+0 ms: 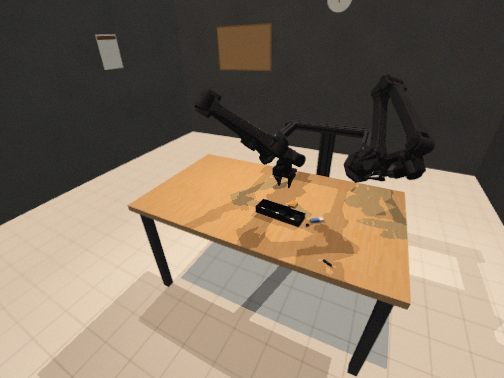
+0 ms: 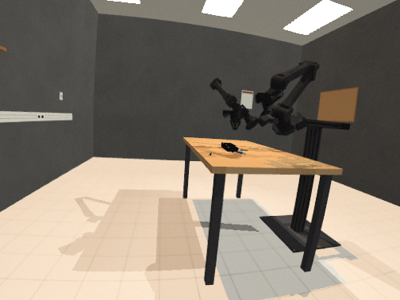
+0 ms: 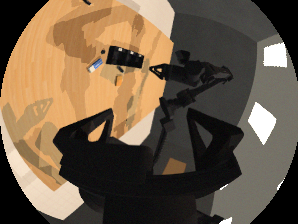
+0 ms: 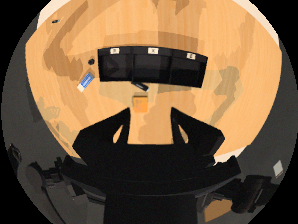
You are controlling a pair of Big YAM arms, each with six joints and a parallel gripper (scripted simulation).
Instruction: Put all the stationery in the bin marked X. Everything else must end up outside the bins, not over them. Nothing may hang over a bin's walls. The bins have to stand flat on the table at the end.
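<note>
My right gripper is now 160 mm above the orange item, 90 mm past it and 30 mm to the right of it. Round my right hand: blue item: 190 mm to the left, 160 mm below, 10 mm behind; black bin unit: 150 mm below, 30 mm ahead, 10 mm to the right.
</note>
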